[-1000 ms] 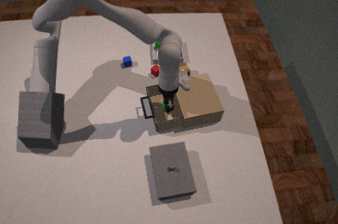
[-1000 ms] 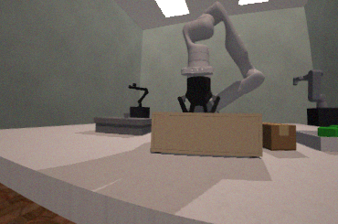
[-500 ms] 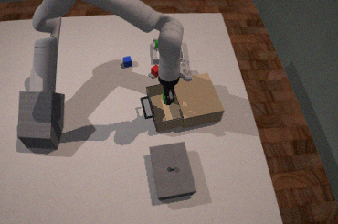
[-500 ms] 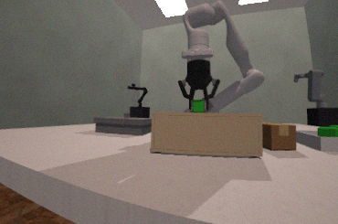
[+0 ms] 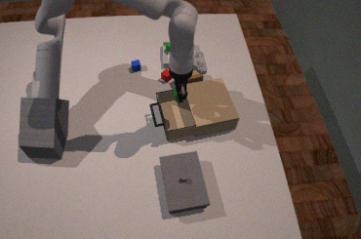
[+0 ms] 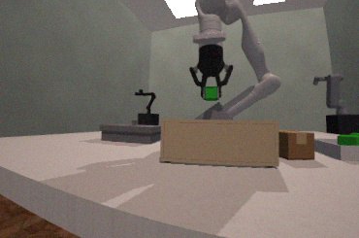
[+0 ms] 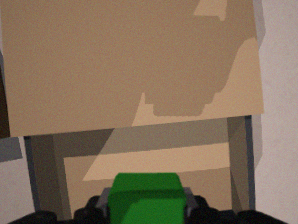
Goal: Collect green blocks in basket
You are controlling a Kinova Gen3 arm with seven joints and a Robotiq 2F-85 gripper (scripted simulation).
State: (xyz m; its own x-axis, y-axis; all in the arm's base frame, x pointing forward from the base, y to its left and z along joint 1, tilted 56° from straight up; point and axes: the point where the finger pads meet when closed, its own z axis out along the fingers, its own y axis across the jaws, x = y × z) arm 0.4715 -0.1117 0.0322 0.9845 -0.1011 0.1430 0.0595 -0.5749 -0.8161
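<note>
Now: the basket 3 cm ahead of my hand, 35 cm to the left of it and 15 cm below it. Round my hand: cardboard box: 6 cm ahead, 19 cm to the left, 12 cm below; then light wooden cabinet: 6 cm ahead, 1 cm to the left, 12 cm below; then red block: 3 cm behind, 21 cm to the left, 14 cm below.
</note>
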